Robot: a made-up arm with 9 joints.
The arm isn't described. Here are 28 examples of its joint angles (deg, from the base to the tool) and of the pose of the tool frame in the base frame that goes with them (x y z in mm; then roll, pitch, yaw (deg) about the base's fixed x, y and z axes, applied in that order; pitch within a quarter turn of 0, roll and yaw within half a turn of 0).
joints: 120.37 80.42 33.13 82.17 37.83 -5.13 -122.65 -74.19 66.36
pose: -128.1 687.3 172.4 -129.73 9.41 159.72
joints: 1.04 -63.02 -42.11 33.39 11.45 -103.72 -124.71 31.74 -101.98
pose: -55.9 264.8 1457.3 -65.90 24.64 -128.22
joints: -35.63 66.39 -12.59 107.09 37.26 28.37 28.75 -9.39 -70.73
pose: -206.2 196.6 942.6 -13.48 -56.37 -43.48
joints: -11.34 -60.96 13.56 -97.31 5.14 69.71 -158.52 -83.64 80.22
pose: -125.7 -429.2 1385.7 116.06 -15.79 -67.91
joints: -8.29 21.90 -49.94 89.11 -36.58 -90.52 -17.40 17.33 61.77
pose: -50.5 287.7 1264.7 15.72 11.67 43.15
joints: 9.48 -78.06 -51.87 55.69 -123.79 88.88 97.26 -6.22 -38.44
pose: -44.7 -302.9 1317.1 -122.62 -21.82 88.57
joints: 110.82 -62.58 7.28 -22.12 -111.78 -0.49 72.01 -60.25 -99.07
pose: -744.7 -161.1 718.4 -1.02 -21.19 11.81
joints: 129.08 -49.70 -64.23 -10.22 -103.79 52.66 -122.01 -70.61 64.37
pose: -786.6 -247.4 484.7 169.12 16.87 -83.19
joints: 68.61 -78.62 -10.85 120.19 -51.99 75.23 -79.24 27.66 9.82
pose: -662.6 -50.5 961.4 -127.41 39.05 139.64
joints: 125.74 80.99 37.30 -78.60 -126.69 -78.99 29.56 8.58 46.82
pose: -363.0 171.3 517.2 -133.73 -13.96 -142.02
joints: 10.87 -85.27 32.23 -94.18 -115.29 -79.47 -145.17 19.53 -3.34
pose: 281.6 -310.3 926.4 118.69 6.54 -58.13
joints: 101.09 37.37 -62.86 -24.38 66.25 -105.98 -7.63 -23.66 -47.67
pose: -341.5 242.8 355.1 50.50 21.54 -23.42
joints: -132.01 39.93 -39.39 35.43 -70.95 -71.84 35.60 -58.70 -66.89
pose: 386.3 128.9 868.1 145.98 53.12 108.92
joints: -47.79 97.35 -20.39 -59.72 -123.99 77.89 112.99 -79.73 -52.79
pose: -337.8 -269.0 1251.4 -141.40 -14.84 16.66
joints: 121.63 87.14 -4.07 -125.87 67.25 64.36 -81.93 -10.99 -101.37
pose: -417.7 439.5 309.8 -149.52 -57.41 -62.89
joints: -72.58 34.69 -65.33 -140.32 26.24 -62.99 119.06 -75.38 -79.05
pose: 468.4 234.6 968.7 -160.00 -4.79 -159.33
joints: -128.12 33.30 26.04 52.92 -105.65 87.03 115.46 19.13 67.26
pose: -338.0 475.2 490.2 57.36 3.99 133.84
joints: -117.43 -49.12 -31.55 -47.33 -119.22 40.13 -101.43 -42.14 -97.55
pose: -127.3 -189.9 330.5 -4.25 4.96 45.37
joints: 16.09 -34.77 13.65 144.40 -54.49 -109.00 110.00 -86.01 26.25
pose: 37.5 159.5 1154.1 -143.60 8.75 162.82
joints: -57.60 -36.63 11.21 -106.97 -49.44 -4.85 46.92 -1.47 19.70
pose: -66.3 -315.6 781.7 109.76 28.92 174.55
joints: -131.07 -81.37 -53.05 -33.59 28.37 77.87 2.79 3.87 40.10
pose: 45.1 -265.9 558.9 -75.64 -2.34 -95.68
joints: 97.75 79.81 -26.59 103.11 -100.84 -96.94 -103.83 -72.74 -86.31
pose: -785.2 134.7 832.0 150.55 32.93 -58.13
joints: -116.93 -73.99 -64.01 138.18 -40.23 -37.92 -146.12 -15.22 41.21
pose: 659.9 52.5 782.8 -159.79 -28.96 49.19
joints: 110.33 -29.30 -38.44 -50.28 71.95 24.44 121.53 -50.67 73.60
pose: -54.5 99.1 755.0 29.44 -14.79 -23.27
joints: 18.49 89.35 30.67 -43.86 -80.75 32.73 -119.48 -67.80 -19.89
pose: -619.3 569.0 584.9 -15.53 -55.33 81.55
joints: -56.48 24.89 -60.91 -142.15 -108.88 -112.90 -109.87 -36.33 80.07
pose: -378.6 -174.5 1321.6 87.40 25.37 -148.07
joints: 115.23 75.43 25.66 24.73 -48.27 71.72 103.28 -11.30 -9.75
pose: -124.3 486.1 207.2 48.50 34.70 -58.12
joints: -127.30 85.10 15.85 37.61 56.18 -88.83 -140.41 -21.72 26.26
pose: 507.8 -62.3 1092.5 162.69 12.46 -23.00
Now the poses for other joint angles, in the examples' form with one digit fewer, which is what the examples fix.
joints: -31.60 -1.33 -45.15 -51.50 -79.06 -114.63 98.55 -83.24 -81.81
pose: 104 -223 1077 -28.5 -7.5 147.1
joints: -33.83 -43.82 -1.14 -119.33 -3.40 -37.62 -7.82 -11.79 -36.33
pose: -46 3 893 61.6 -63.7 46.9
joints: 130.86 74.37 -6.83 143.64 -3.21 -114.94 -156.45 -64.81 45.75
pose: -517 403 -27 -74.6 2.4 -172.2
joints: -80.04 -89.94 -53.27 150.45 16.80 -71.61 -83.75 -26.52 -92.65
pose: 416 -427 1056 -121.6 52.4 58.6
